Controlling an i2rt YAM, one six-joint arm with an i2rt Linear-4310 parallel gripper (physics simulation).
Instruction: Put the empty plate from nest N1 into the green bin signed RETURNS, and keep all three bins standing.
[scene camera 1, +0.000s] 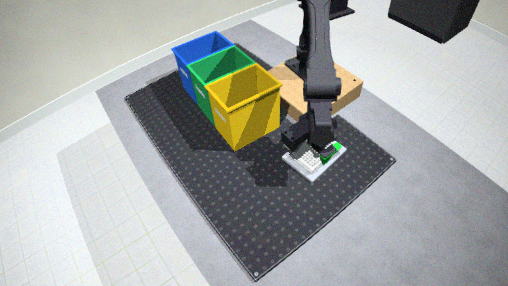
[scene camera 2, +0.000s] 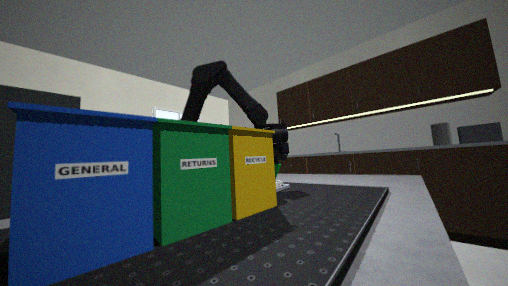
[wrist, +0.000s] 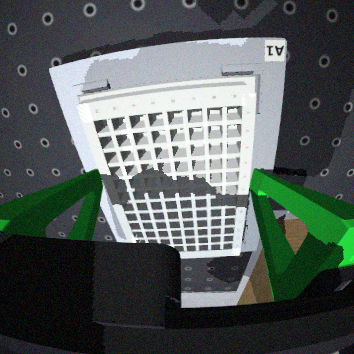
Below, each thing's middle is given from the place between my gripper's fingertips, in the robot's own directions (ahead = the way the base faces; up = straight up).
The white plate (wrist: 174, 156) lies 1 cm behind my hand and 1 cm above it. The rest, counted from my hand: green bin (scene camera 1: 223, 63): 34 cm to the right, 11 cm ahead, 8 cm above; yellow bin (scene camera 1: 245, 104): 21 cm to the right, 10 cm ahead, 8 cm above; nest base (wrist: 195, 58): 1 cm below, 1 cm behind.
